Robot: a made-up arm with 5 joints. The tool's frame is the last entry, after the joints.
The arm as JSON. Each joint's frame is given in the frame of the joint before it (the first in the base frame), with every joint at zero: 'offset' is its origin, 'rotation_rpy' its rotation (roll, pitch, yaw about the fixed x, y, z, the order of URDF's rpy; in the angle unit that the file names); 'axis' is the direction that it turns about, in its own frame. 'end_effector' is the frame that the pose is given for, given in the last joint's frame.
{
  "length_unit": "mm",
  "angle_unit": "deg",
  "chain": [
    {
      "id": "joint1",
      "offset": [
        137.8,
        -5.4,
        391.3
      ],
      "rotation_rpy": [
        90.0,
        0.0,
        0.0
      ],
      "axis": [
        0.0,
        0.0,
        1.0
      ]
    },
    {
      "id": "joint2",
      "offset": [
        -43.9,
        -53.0,
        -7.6
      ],
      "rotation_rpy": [
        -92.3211,
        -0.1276,
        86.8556
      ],
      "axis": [
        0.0,
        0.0,
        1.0
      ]
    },
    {
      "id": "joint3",
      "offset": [
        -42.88,
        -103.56,
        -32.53
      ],
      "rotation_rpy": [
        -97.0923,
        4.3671,
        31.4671
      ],
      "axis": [
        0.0,
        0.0,
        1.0
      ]
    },
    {
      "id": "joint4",
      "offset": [
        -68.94,
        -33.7,
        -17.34
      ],
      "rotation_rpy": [
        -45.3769,
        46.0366,
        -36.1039
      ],
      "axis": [
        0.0,
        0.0,
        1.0
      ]
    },
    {
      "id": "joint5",
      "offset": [
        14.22,
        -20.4,
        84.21
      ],
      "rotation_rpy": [
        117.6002,
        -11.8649,
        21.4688
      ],
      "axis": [
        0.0,
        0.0,
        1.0
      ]
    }
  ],
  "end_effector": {
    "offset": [
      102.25,
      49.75,
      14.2
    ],
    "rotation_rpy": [
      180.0,
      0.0,
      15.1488
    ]
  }
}
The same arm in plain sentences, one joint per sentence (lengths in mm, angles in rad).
The arm has five revolute joints in a row. What follows holds with every joint at zero, and every direction is one of the base frame's.
Joint 1 is mounted 137.8 mm along +x and 5.4 mm along -y and 391.3 mm along +z from the base frame's origin and turns about -y.
Joint 2 is mounted 43.9 mm along -x and 7.6 mm along +y and 53 mm along -z from joint 1 and turns about the direction (-0.99767, 0.040499, 0.054898).
Joint 3 is mounted 25.9 mm along +x and 104.7 mm along -y and 44.6 mm along -z from joint 2 and turns about the direction (0.1281, 0.836999, -0.531999).
Joint 4 is mounted 45.2 mm along -x and 43.8 mm along -y and 47.2 mm along -z from joint 3 and turns about the direction (0.453401, 0.783401, 0.425101).
Joint 5 is mounted 16.2 mm along +x and 74.3 mm along +y and 43.9 mm along +z from joint 4 and turns about -x.
The tool frame, which is the frame that the pose is given for, is mounted 14.2 mm along -x and 21.3 mm along +y and 111.7 mm along +z from joint 5; its axes are the base frame's turned by roll 3.1416, pitch -1.5708 and yaw 0 rad (as in URDF: about the fixed x, then y, then z).

